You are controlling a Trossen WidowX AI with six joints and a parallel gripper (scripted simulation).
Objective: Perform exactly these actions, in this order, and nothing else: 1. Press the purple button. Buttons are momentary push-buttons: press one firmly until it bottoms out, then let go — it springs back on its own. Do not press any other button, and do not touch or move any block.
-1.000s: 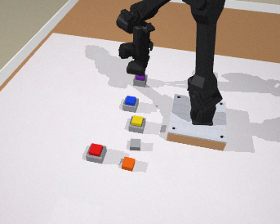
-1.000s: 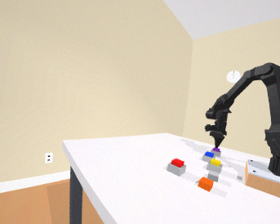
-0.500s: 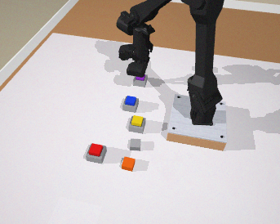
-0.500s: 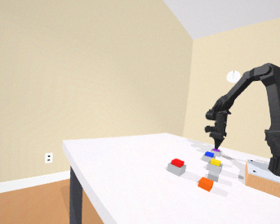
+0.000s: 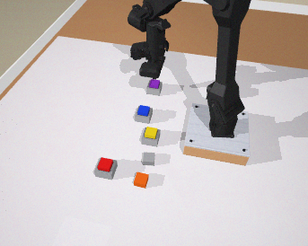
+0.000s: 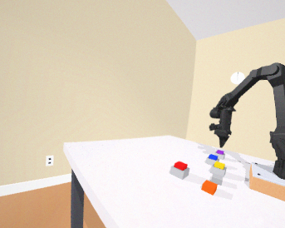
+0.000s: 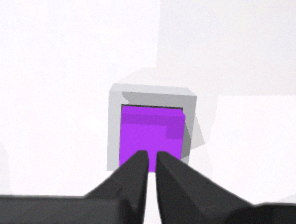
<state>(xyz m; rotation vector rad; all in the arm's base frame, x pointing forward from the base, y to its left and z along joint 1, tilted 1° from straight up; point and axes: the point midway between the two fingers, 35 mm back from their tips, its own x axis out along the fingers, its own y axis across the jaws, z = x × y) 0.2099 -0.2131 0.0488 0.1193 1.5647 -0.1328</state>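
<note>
Right now the purple button is 3 cm below my gripper tip. The rest, counted from my gripper tip: blue button 14 cm to the left, 3 cm ahead, 2 cm below; grey block 31 cm to the left, 5 cm below; yellow button 23 cm to the left, 2 cm below.
</note>
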